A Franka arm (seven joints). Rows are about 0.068 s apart.
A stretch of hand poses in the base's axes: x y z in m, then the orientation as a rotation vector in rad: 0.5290, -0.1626, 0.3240, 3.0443, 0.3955, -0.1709; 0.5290, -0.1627, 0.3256, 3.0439, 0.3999, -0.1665; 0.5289, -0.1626, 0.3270, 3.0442, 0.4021, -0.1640; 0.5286, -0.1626, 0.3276, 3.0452, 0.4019, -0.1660; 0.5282, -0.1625, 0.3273, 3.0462, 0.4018, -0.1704; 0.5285, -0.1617, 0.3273, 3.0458, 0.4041, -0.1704; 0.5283, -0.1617, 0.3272, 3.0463, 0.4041, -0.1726; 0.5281, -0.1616, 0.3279, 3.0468, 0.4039, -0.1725; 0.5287, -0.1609, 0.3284, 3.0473, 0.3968, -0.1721; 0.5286, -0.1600, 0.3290, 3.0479, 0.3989, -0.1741; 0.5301, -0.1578, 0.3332, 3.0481, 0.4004, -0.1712; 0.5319, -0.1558, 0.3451, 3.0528, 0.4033, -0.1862; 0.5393, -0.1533, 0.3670, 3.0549, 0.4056, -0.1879; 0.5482, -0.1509, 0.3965, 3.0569, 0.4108, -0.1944; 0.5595, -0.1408, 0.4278, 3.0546, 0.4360, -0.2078; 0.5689, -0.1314, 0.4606, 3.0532, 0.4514, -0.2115; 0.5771, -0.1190, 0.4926, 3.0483, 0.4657, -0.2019; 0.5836, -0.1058, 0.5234, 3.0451, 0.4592, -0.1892; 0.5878, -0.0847, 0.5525, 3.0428, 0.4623, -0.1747; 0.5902, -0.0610, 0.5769, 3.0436, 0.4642, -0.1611; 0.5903, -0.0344, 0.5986, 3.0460, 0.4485, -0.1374; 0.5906, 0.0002, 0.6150, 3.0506, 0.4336, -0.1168
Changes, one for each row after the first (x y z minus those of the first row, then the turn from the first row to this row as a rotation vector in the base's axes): 0.0000, -0.0001, 0.0016, 0.0005, -0.0027, 0.0030; -0.0001, 0.0000, 0.0030, 0.0012, -0.0042, 0.0044; -0.0004, 0.0000, 0.0036, 0.0021, -0.0029, 0.0041; -0.0008, 0.0001, 0.0033, 0.0029, 0.0001, 0.0038; -0.0005, 0.0009, 0.0033, 0.0029, 0.0001, 0.0053; -0.0007, 0.0009, 0.0032, 0.0033, 0.0016, 0.0051; -0.0009, 0.0010, 0.0039, 0.0038, 0.0016, 0.0050; -0.0003, 0.0017, 0.0044, 0.0031, 0.0011, 0.0004; -0.0004, 0.0026, 0.0050, 0.0040, 0.0025, 0.0016; 0.0011, 0.0048, 0.0092, 0.0045, 0.0007, 0.0026; 0.0029, 0.0068, 0.0211, 0.0092, 0.0110, 0.0034; 0.0103, 0.0093, 0.0430, 0.0116, 0.0123, 0.0045; 0.0192, 0.0117, 0.0725, 0.0142, 0.0169, 0.0074; 0.0305, 0.0218, 0.1038, 0.0160, 0.0264, 0.0233; 0.0399, 0.0312, 0.1366, 0.0172, 0.0292, 0.0331; 0.0481, 0.0436, 0.1686, 0.0152, 0.0232, 0.0431; 0.0546, 0.0568, 0.1994, 0.0112, 0.0144, 0.0398; 0.0588, 0.0779, 0.2285, 0.0098, 0.0050, 0.0425; 0.0612, 0.1016, 0.2529, 0.0114, -0.0037, 0.0439; 0.0613, 0.1282, 0.2746, 0.0118, -0.0195, 0.0342; 0.0616, 0.1628, 0.2910, 0.0146, -0.0330, 0.0246
